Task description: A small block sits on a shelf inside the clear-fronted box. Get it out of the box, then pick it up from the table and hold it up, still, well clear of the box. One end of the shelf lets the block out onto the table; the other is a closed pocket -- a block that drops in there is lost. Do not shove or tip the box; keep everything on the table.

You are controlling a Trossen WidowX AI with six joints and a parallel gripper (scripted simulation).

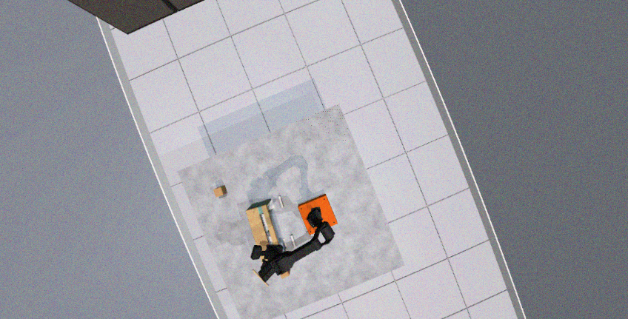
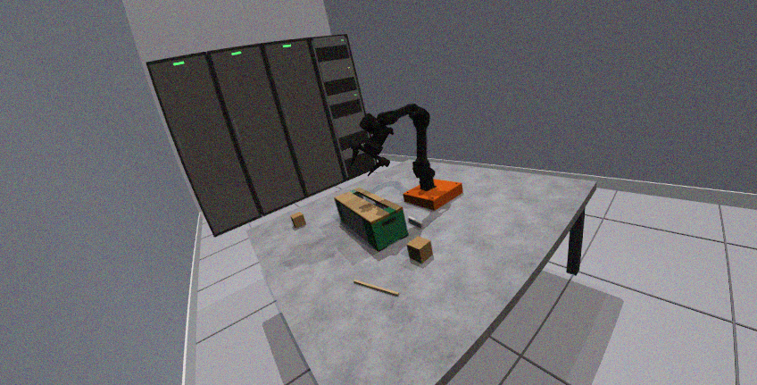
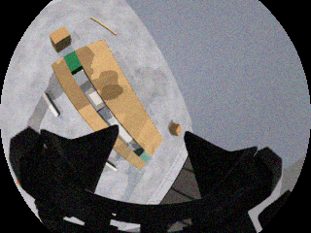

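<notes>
Right now the box is 200 mm below my gripper tip and 20 mm behind it. The rest, counted from my gripper tip: thin wooden stick (380 mm to the left, 260 mm below, 160 mm ahead).
</notes>
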